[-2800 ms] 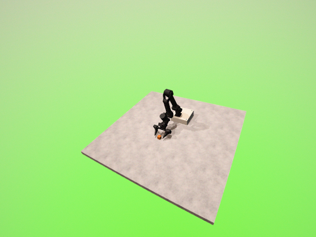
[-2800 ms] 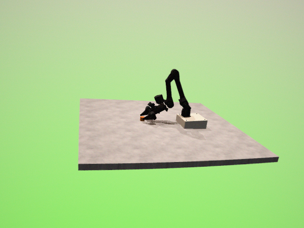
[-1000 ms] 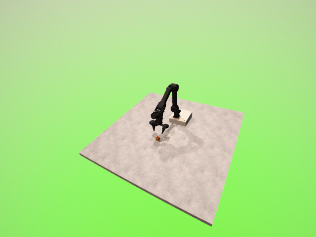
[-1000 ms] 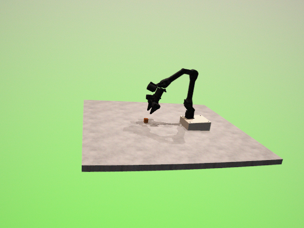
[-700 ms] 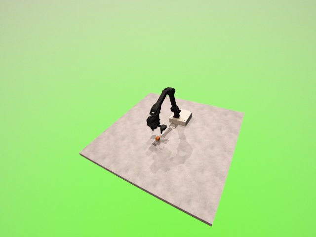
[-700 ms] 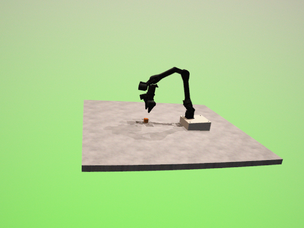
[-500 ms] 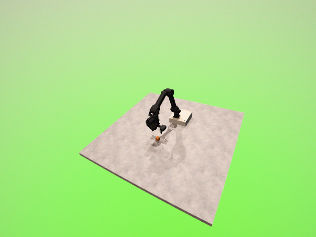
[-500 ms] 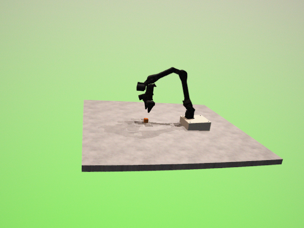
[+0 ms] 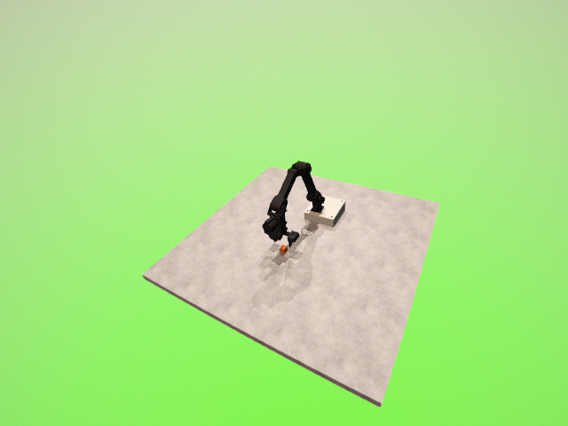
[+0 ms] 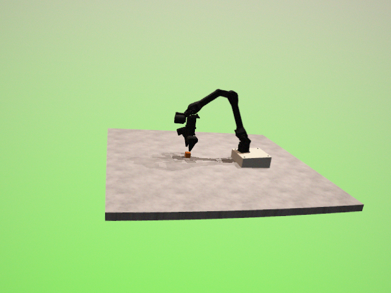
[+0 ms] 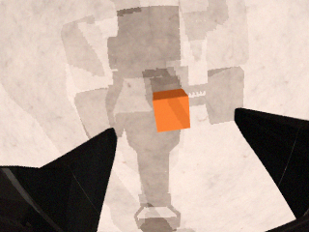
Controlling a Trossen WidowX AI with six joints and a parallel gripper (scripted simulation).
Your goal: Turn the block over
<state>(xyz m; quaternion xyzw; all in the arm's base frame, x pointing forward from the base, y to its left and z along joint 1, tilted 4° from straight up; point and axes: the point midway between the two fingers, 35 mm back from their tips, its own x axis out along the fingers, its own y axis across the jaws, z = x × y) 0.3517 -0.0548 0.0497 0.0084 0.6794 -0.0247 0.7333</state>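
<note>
My gripper tip is now 40 mm above the orange block and 10 mm past it.
</note>
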